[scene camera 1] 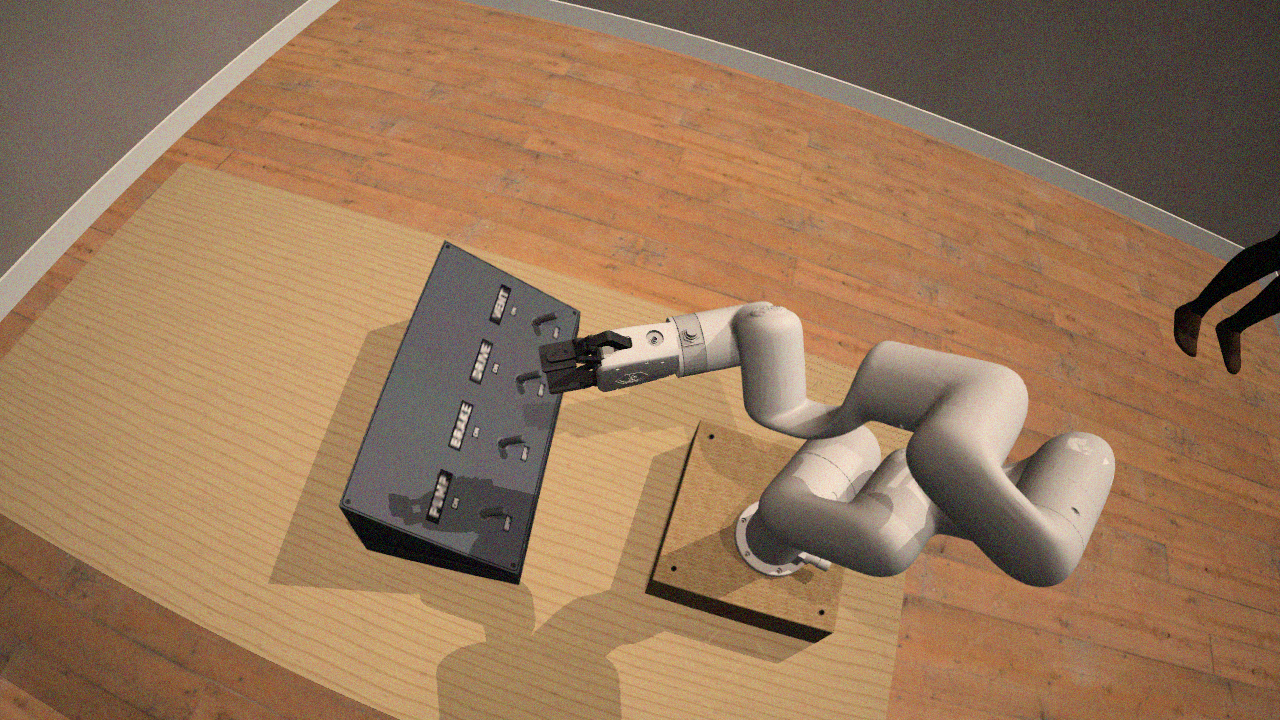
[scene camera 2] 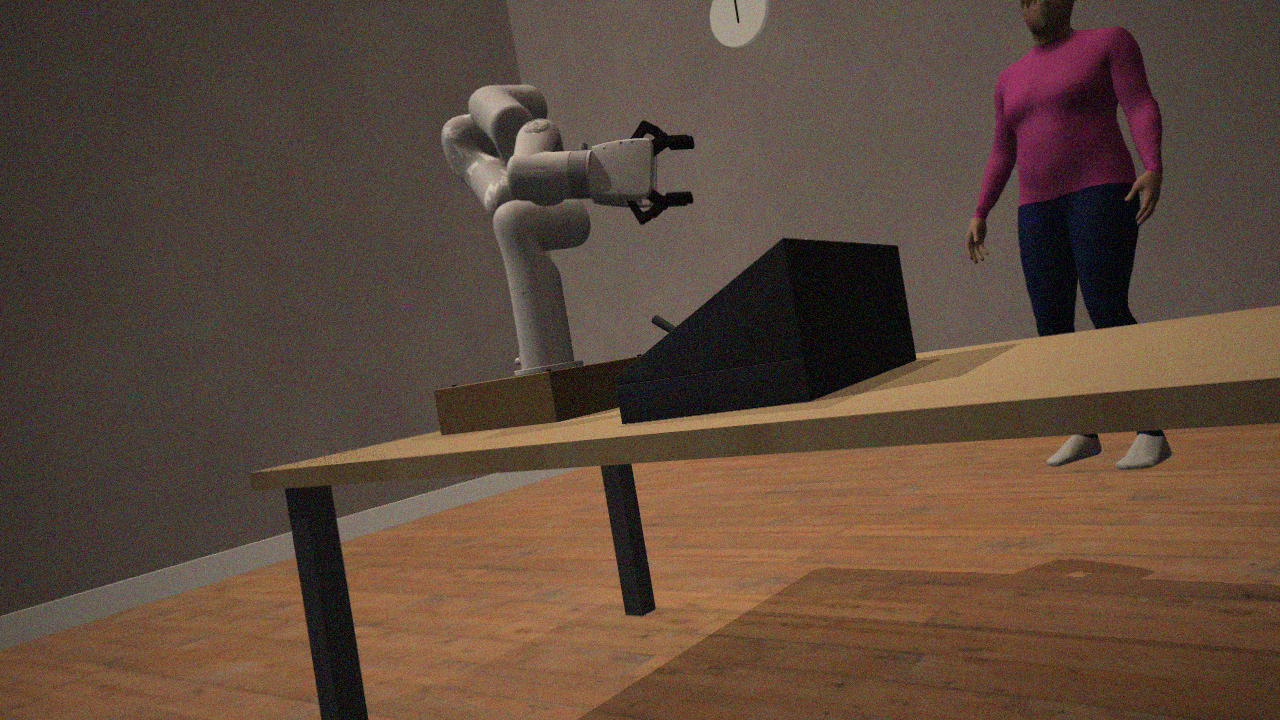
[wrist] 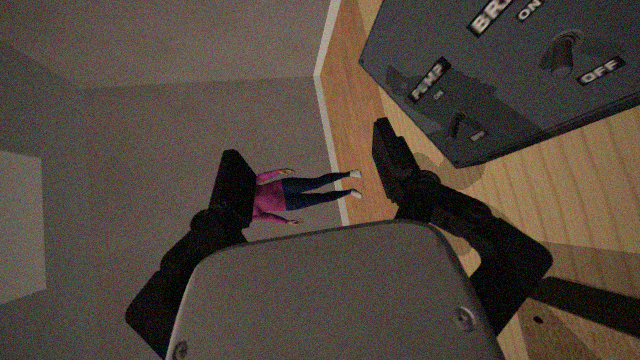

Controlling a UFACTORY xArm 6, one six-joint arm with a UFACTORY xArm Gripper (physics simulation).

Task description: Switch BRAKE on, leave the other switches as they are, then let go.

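Places are measured from the arm's base along level axes (x back, y down, z right), in metres.
Pixels of known places: gripper, fingertip midpoint: [scene camera 1: 544, 371] [scene camera 2: 693, 169] [wrist: 308, 150]; arm's base, origin of the base link: [scene camera 1: 773, 538] [scene camera 2: 549, 370].
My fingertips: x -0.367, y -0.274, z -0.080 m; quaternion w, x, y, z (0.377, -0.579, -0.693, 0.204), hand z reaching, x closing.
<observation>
Ahead of a thing's pixels: the offset from my fingertips to its top centre.
The BRAKE switch lever {dx -0.053, dy +0.223, dz +0.003 m} [scene camera 1: 512, 445] [wrist: 559, 56] sticks out of a dark sloped panel [scene camera 1: 407, 429] [scene camera 2: 850, 304] [wrist: 525, 107], between its ON and OFF labels. It appears tilted toward OFF. The PUMP lever {dx -0.012, dy +0.223, dz -0.110 m} [scene camera 1: 494, 514] [wrist: 457, 124] is beside it, at the panel's near end in scene view 1. Two more levers [scene camera 1: 544, 322] [scene camera 1: 528, 382] stand on the other side of BRAKE. My gripper [scene camera 1: 554, 366] [scene camera 2: 692, 170] [wrist: 308, 150] is open and empty, high above the panel's low edge. It is apart from the levers, with one finger above the other.
The panel and the arm's wooden base block [scene camera 1: 716, 501] [scene camera 2: 492, 410] stand on a light wood table [scene camera 1: 223, 268] [scene camera 2: 1029, 407]. The raised arm [scene camera 1: 966, 420] [scene camera 2: 537, 259] reaches over the low edge of the panel. A person in a pink top [scene camera 2: 1065, 116] [wrist: 270, 195] stands beyond the table.
</observation>
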